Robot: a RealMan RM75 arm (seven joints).
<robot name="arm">
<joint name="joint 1" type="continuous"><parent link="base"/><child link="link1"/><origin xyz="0 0 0.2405" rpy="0 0 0"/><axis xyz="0 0 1"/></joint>
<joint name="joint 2" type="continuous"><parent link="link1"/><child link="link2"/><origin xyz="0 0 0" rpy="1.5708 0 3.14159"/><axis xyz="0 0 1"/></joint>
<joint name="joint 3" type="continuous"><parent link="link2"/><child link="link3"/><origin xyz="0 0.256 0" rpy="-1.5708 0 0"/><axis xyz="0 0 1"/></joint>
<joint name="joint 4" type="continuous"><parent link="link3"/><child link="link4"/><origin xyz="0 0 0" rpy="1.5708 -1.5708 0"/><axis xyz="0 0 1"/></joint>
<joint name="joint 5" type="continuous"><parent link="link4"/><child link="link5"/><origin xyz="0.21 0 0" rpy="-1.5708 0 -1.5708"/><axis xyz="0 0 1"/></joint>
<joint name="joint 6" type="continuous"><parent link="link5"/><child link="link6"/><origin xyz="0 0 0" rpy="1.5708 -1.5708 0"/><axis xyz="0 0 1"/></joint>
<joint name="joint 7" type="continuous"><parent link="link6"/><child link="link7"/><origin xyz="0.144 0 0" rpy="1.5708 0 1.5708"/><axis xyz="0 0 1"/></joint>
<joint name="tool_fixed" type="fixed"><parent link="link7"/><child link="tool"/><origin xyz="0 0 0" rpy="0 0 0"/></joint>
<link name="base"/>
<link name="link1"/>
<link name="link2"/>
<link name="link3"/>
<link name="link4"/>
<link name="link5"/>
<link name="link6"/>
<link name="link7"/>
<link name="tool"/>
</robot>
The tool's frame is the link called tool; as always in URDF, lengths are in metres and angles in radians. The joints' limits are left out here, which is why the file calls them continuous.
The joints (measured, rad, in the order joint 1, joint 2, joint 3, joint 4, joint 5, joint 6, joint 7), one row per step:
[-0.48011 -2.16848 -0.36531 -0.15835 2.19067 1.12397 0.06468]
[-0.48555 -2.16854 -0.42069 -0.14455 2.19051 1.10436 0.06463]
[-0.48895 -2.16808 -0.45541 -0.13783 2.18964 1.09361 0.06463]
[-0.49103 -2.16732 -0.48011 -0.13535 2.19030 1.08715 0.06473]
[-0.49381 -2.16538 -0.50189 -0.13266 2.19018 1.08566 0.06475]
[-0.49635 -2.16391 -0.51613 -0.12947 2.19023 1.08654 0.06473]
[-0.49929 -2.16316 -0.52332 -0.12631 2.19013 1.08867 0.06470]
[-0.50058 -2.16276 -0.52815 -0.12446 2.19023 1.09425 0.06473]
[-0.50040 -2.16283 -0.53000 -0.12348 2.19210 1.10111 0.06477]
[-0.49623 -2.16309 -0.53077 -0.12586 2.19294 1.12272 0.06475]
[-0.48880 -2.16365 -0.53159 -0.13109 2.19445 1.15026 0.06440]
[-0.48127 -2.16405 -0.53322 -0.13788 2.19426 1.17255 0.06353]
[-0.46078 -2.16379 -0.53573 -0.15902 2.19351 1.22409 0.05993]
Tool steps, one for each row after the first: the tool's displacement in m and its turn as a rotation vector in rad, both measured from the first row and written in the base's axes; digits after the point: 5 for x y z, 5 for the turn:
[-0.00634 0.00712 0.00676 0.03476 0.00110 0.04452]
[-0.00999 0.01133 0.01116 0.05706 -0.00119 0.07162]
[-0.01207 0.01407 0.01414 0.07222 -0.00475 0.08882]
[-0.01367 0.01692 0.01775 0.08871 -0.00886 0.10060]
[-0.01469 0.01897 0.02053 0.10069 -0.01100 0.10665]
[-0.01488 0.02046 0.02229 0.10796 -0.01162 0.10746]
[-0.01462 0.02123 0.02371 0.11466 -0.01412 0.10537]
[-0.01406 0.02120 0.02439 0.11833 -0.01636 0.10061]
[-0.01214 0.01996 0.02575 0.12827 -0.02836 0.08771]
[-0.00974 0.01768 0.02709 0.14005 -0.04573 0.07238]
[-0.00782 0.01555 0.02822 0.15077 -0.06338 0.06232]
[-0.00339 0.00981 0.03085 0.17492 -0.10876 0.04038]

